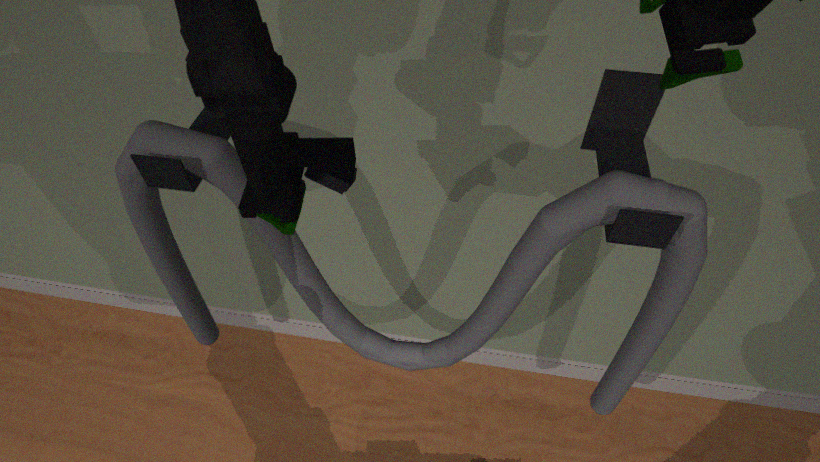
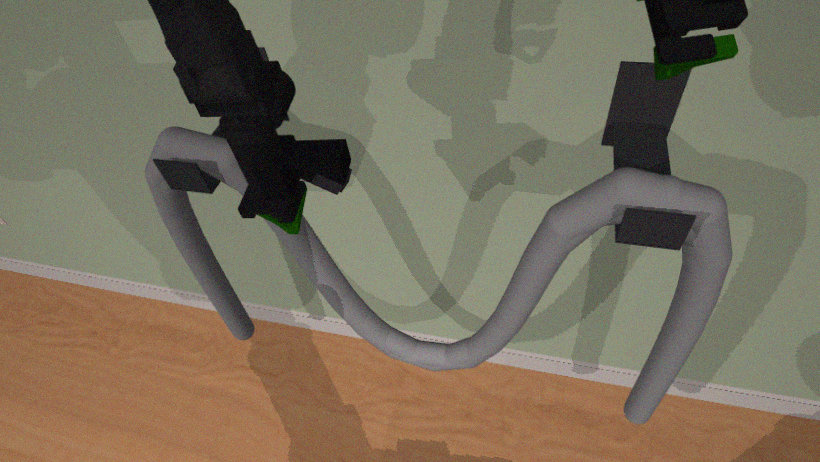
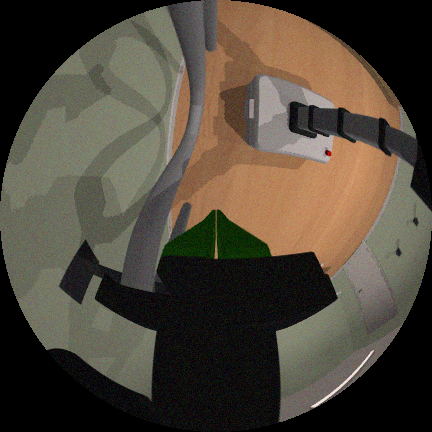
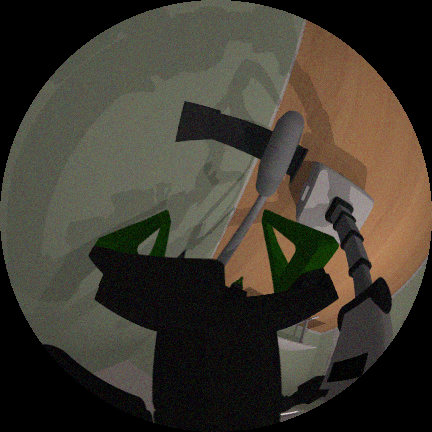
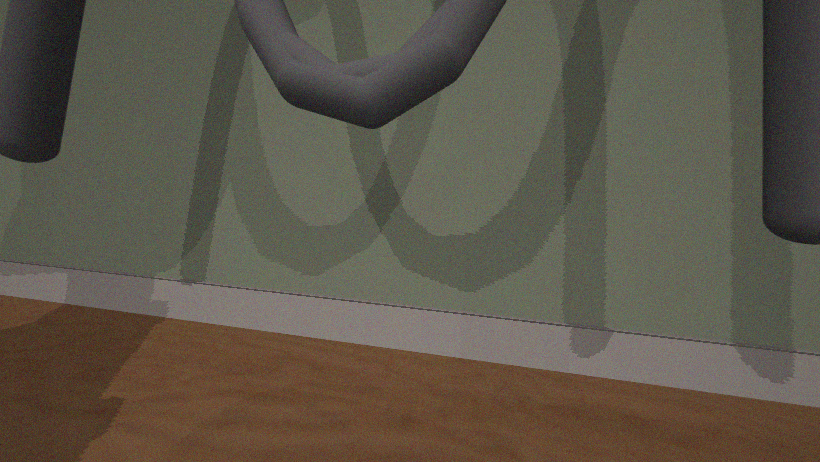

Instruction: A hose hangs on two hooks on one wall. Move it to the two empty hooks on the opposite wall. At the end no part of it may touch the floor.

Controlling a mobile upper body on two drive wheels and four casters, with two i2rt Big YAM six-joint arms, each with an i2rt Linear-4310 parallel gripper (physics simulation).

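Frame: origin at the left arm's base, x ahead, y left, z up, level; millimetres.
Seen in the pictures: left gripper, fingertip midpoint: [image 1: 289, 232] [image 2: 294, 232] [image 3: 215, 215] [image 4: 241, 276]; right gripper, fingertip midpoint: [image 1: 655, 49] [image 2: 652, 38] [image 4: 215, 214].
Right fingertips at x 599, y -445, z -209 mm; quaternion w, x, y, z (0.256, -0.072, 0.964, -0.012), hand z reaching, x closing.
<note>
A point is followed by its place in that frame.
A grey hose [image 1: 413, 355] {y -173, x 605, z -969 mm} [image 2: 436, 355] {y -173, x 606, z -969 mm} [image 3: 195, 110] {y -167, x 616, z -967 mm} [image 4: 280, 155] {y -494, x 569, z -390 mm} [image 5: 372, 97] {y -172, x 594, z -1025 mm} hangs over two dark hooks, the left hook [image 1: 166, 172] {y 197, x 630, z -427 mm} [image 2: 186, 176] {y 196, x 629, z -428 mm} and the right hook [image 1: 645, 228] {y -488, x 527, z -427 mm} [image 2: 654, 228] {y -487, x 527, z -427 mm} [image 4: 225, 130] {y -513, x 723, z -460 mm}. Its middle sags between them and both ends hang down. My left gripper [image 1: 278, 223] {y -3, x 536, z -454 mm} [image 2: 286, 220] {y -3, x 536, z -454 mm} [image 3: 215, 215] {y -3, x 536, z -454 mm} is shut with nothing between its fingers, beside the hose just right of the left hook. My right gripper [image 1: 677, 37] [image 2: 668, 28] {y -445, x 599, z -209 mm} [image 4: 215, 214] {y -445, x 599, z -209 mm} is open and empty, above the right hook and apart from the hose. Two small dark hooks [image 3: 415, 221] [image 3: 398, 252] show on the opposite wall.
My white wheeled base [image 3: 280, 120] {y -175, x 161, z -1150 mm} [image 4: 320, 195] {y -268, x 215, z -1150 mm} stands on the wooden floor [image 1: 86, 373] {y 897, x 734, z -1409 mm} [image 5: 401, 413] {y -235, x 645, z -1410 mm} in front of the green wall. A pale skirting board [image 1: 74, 292] {y 1038, x 1009, z -1355 mm} [image 5: 286, 315] {y 20, x 856, z -1370 mm} runs along the wall's foot. Shadows of the arms and hose fall on wall and floor.
</note>
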